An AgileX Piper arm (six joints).
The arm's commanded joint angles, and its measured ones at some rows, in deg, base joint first. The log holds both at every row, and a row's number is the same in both.
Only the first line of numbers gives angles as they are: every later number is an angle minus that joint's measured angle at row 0.
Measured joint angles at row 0:
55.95 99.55 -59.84 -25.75 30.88 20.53
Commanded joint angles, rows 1 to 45:
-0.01 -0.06 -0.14 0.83 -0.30 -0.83
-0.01 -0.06 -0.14 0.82 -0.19 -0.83
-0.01 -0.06 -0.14 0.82 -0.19 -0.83
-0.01 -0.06 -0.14 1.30 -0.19 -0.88
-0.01 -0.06 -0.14 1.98 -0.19 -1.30
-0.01 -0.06 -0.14 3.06 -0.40 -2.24
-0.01 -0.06 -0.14 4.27 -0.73 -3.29
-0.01 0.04 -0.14 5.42 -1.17 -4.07
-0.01 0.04 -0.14 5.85 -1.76 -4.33
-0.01 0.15 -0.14 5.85 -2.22 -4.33
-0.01 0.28 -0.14 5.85 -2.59 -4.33
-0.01 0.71 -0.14 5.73 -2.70 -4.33
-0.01 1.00 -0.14 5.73 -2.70 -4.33
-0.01 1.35 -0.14 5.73 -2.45 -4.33
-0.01 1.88 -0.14 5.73 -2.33 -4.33
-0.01 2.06 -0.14 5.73 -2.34 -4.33
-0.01 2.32 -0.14 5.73 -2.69 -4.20
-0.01 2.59 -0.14 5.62 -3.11 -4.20
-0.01 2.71 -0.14 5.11 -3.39 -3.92
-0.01 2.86 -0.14 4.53 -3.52 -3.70
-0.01 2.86 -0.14 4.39 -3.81 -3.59
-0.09 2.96 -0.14 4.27 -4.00 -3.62
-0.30 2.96 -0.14 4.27 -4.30 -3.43
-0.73 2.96 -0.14 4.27 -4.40 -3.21
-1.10 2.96 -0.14 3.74 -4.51 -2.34
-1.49 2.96 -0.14 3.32 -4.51 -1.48
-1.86 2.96 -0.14 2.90 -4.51 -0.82
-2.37 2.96 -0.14 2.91 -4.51 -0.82
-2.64 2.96 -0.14 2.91 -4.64 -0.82
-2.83 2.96 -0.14 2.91 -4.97 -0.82
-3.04 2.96 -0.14 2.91 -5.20 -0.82
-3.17 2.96 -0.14 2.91 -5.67 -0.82
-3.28 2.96 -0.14 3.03 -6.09 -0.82
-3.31 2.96 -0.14 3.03 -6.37 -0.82
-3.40 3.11 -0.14 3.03 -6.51 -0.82
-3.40 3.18 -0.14 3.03 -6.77 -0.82
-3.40 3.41 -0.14 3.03 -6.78 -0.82
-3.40 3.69 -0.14 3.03 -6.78 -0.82
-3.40 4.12 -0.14 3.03 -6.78 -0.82
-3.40 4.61 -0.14 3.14 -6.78 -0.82
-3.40 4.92 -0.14 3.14 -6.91 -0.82
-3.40 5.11 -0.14 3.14 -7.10 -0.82
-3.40 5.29 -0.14 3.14 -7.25 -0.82
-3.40 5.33 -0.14 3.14 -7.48 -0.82
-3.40 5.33 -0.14 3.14 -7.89 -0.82
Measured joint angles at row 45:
-2.96 5.05 0.00 3.37 -6.43 -1.14
